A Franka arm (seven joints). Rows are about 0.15 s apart.
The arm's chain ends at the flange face. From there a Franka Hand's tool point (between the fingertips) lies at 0.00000 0.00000 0.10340 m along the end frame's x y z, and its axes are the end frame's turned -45 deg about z.
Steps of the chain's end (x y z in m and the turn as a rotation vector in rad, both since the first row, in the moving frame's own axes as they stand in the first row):
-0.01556 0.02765 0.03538 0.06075 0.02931 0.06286
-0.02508 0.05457 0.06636 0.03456 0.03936 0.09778
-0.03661 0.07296 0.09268 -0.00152 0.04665 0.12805
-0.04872 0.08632 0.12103 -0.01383 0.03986 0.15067
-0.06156 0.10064 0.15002 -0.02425 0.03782 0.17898
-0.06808 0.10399 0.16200 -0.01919 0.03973 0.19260
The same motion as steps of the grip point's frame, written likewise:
-0.02391 0.00646 0.03514 0.02223 0.06368 0.06286
-0.05094 0.02147 0.06622 -0.00339 0.05227 0.09778
-0.07441 0.02943 0.09257 -0.03406 0.03191 0.12805
-0.09389 0.03064 0.12094 -0.03796 0.01841 0.15067
-0.11411 0.03223 0.14992 -0.04389 0.00960 0.17898
-0.12059 0.02982 0.16190 -0.04166 0.01452 0.19260

